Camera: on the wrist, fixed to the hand. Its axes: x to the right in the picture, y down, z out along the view.
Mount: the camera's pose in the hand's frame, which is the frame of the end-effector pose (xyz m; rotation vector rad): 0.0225 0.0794 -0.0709 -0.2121 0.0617 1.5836
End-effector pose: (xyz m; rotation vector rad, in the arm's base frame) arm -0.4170 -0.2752 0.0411 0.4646 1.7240 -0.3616
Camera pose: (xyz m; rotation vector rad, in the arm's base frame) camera -0.4421 -0.1696 0.0342 1.4694 0.9757 0.9584
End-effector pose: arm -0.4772 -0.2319 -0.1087 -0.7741 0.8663 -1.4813
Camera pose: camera -0.5003 -0.2509 -0.2133 -0.0127 1.2181 0.0019
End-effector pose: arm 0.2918 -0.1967 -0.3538 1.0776 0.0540 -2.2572
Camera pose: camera 0.3741 -0.2514 -0.3994 0.6145 -0.3894 -0.7550
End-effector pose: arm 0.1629 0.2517 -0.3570 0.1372 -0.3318 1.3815
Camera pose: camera 0.0994 0.3083 -0.4248 -0.4575 -0.5662 2.8762
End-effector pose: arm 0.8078 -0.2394 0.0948 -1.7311 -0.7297 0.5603
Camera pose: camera 0.8876 -0.2857 0.0371 -2.2601 0.8526 1.4619
